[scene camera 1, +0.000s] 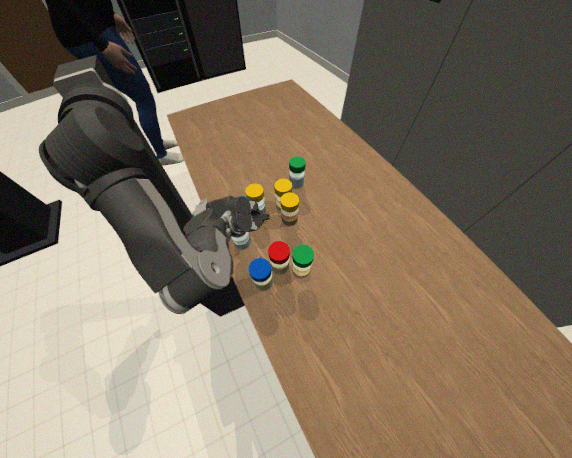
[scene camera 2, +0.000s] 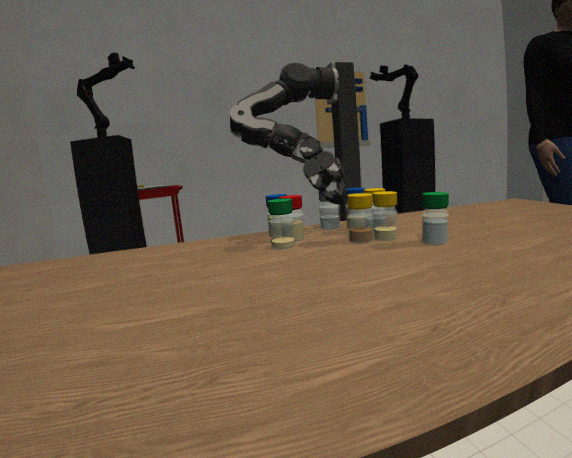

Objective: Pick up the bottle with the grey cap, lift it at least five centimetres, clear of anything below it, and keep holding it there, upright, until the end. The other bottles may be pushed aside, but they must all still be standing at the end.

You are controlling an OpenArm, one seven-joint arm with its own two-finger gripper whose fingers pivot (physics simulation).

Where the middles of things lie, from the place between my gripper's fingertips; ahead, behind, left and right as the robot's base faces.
I see my gripper 5 cm short of the green-capped bottle [scene camera 2: 282, 229], 16 cm to the left of it and 4 cm above it.
